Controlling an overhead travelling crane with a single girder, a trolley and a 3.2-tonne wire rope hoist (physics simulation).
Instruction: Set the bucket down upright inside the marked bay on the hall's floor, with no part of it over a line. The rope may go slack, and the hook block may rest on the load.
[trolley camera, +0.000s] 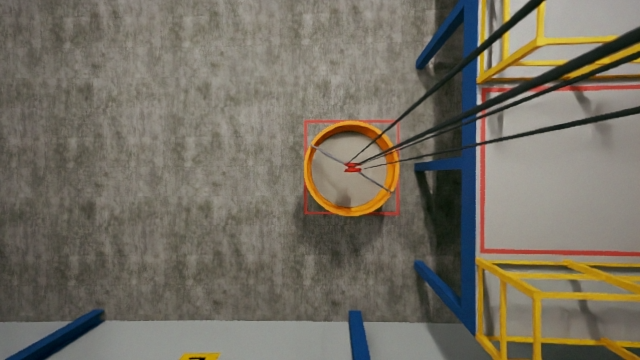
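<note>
The round orange bucket (332, 175) is right of the view's middle, open side up and looking upright, with a pale inside. My gripper, the red hook block (352, 167), is over its middle and shut on the bucket's thin handle, which runs across the opening. The ropes look straight and taut. The red outline of the marked bay (320, 121) shows around the bucket. In this view the rim overlaps the left, right and bottom lines and nearly reaches the top one. A dark shadow spreads below the bucket. Its underside is hidden, and its exact height cannot be told.
A blue beam (469, 200) with slanting braces runs down the right side. Beyond it are yellow railings (537, 320) and a larger red-lined rectangle (483, 200) on a pale surface. A pale wall with blue braces (358, 335) and a yellow sign (200, 356) is along the bottom.
</note>
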